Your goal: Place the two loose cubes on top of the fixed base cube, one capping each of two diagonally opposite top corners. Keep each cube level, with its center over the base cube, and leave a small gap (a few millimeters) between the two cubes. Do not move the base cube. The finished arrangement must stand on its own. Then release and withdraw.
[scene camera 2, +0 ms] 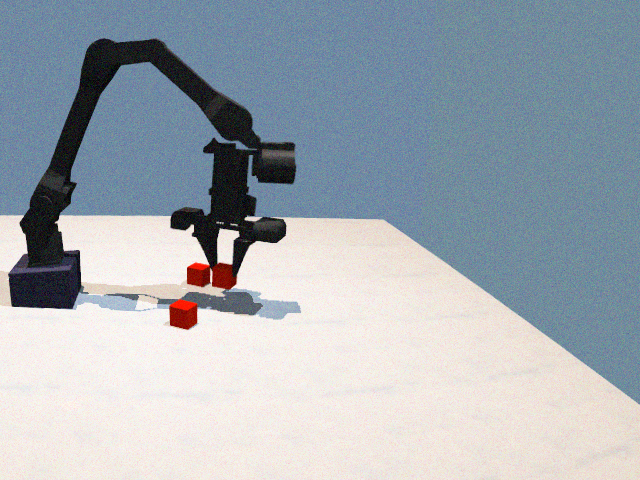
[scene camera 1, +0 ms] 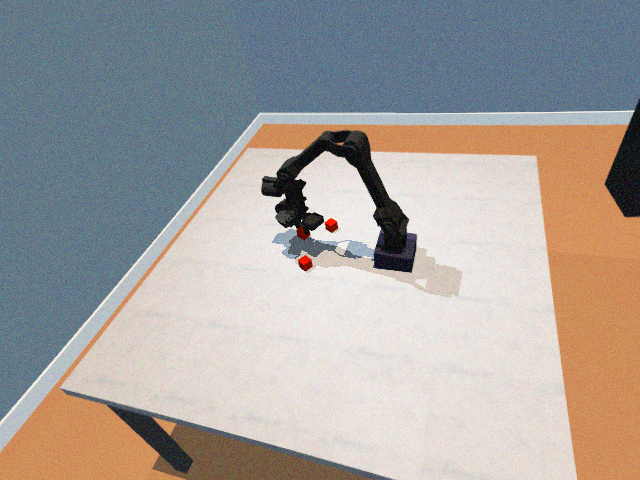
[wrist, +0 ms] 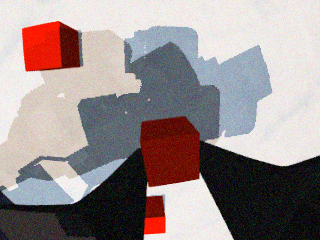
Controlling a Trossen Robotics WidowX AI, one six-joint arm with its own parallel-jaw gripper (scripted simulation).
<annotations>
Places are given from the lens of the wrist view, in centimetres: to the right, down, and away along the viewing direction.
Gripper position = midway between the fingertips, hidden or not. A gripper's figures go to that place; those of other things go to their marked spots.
my gripper (wrist: 169,150): 1, 2, 10
red cube (wrist: 171,147): 1, 2, 8
red cube (wrist: 50,46): -8, -5, 9
red cube (wrist: 155,215): -1, 11, 15
</annotations>
